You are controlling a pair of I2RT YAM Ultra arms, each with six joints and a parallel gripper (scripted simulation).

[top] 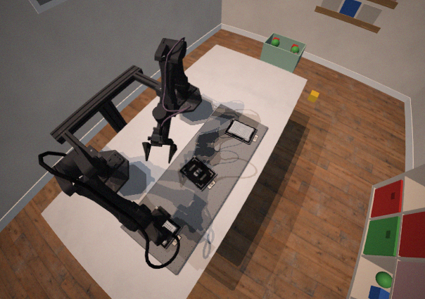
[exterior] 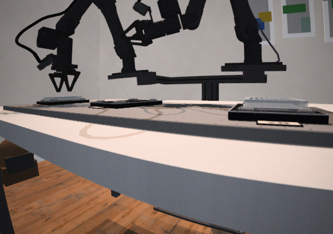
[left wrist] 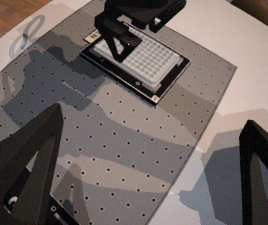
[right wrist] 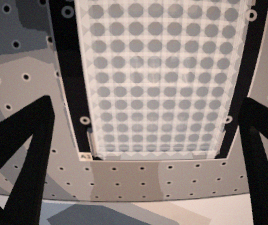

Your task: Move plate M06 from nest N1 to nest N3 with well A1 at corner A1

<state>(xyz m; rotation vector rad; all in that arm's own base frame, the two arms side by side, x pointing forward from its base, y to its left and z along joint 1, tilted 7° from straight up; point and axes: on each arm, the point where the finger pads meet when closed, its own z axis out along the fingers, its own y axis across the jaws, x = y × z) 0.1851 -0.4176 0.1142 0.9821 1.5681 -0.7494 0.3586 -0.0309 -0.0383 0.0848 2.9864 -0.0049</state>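
My right hand is 20 mm past the N3 nest, 310 mm to the right of it and 50 mm above it. The rest, counted from my right hand: plate 30 mm ahead, 670 mm to the left, 40 mm below.
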